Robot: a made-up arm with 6 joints.
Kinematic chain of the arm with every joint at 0, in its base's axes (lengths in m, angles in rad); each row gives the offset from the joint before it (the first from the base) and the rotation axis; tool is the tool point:
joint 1: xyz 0 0 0.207 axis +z
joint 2: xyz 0 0.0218 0 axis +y
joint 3: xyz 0 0 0.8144 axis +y
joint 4: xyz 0 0 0.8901 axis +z
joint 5: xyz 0 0 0 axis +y
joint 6: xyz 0 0 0.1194 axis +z
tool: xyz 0 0 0
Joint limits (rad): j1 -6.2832..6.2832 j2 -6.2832..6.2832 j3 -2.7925..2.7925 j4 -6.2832..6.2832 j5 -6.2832..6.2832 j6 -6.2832..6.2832
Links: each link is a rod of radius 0.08 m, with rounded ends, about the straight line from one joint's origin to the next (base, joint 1, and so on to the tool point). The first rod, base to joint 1, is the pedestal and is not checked.
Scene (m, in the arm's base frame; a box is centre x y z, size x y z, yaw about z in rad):
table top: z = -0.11
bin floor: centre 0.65 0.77 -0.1 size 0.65 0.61 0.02 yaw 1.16
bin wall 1: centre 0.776 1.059 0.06 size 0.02 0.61 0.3 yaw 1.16
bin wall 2: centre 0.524 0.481 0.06 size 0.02 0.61 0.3 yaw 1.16
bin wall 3: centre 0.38 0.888 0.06 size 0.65 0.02 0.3 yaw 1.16
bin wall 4: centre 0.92 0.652 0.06 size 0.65 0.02 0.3 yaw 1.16
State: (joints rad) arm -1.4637 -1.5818 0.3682 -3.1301 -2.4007 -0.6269
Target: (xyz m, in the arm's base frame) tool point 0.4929 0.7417 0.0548
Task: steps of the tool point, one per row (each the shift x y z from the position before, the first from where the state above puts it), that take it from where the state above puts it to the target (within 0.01 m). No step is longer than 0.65 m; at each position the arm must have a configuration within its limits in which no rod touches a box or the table.
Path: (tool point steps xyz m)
1: -0.3106 -0.3084 0.4762
2: -0.0776 -0.4651 0.3533
3: 0.1874 -0.4517 0.1884
4: 0.3782 -0.2864 0.0079
5: 0.4230 -0.0458 -0.1600
6: 0.3132 0.1678 -0.2906
7: 0.1030 0.2719 -0.3657
8: -0.1179 0.2364 -0.3781
9: -0.2640 0.0918 -0.3306

